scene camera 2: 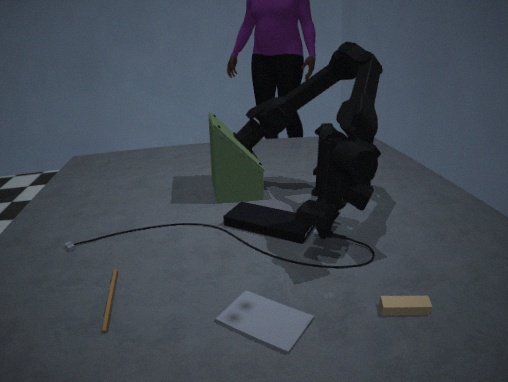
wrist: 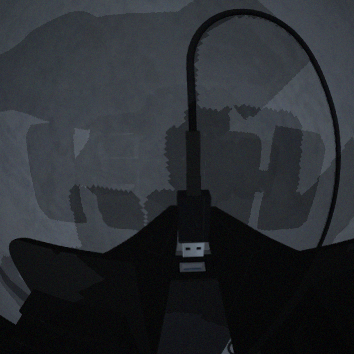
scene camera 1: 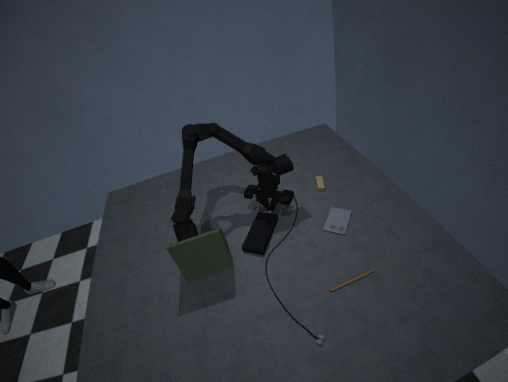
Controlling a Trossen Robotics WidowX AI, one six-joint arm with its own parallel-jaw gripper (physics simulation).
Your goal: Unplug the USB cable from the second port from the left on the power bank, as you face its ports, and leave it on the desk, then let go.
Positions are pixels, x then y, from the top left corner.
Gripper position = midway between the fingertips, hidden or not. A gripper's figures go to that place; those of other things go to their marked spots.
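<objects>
Pale flat card (scene camera 2: 271, 323), 490 mm from the lens. Tan block (scene camera 2: 389, 305), 530 mm from the lens. My gripper (scene camera 2: 324, 236), 700 mm from the lens.
</objects>
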